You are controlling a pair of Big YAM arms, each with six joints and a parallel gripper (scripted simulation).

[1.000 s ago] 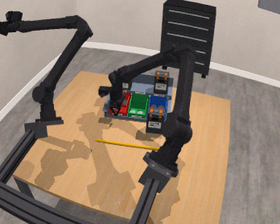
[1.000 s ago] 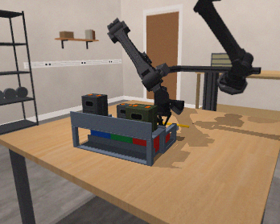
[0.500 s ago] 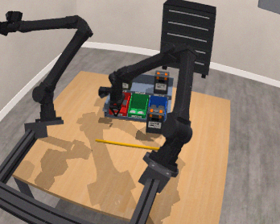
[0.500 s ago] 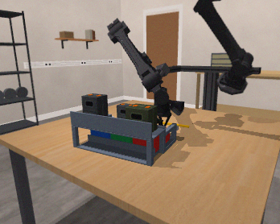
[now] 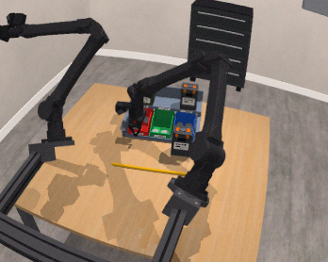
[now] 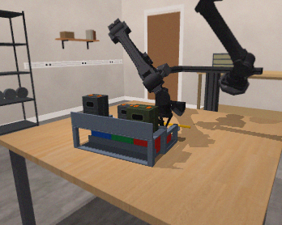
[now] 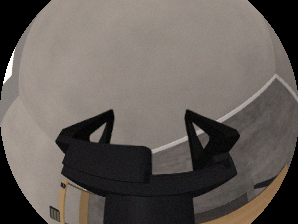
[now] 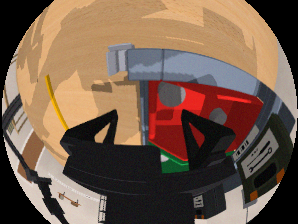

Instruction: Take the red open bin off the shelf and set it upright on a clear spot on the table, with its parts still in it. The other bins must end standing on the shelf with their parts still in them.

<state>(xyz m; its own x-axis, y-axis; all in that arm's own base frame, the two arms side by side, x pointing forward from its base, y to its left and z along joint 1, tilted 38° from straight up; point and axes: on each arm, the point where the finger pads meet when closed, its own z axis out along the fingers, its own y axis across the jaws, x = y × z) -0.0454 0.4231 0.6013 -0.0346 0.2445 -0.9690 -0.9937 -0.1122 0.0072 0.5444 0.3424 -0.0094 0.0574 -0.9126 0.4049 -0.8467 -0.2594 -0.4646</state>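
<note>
My right gripper is now 80 mm short of the red bin and 20 mm to the right of it. From my right hand the other things lie so: blue bin (200 mm to the right, 140 mm ahead); green bin (110 mm ahead, 90 mm to the right).
</note>
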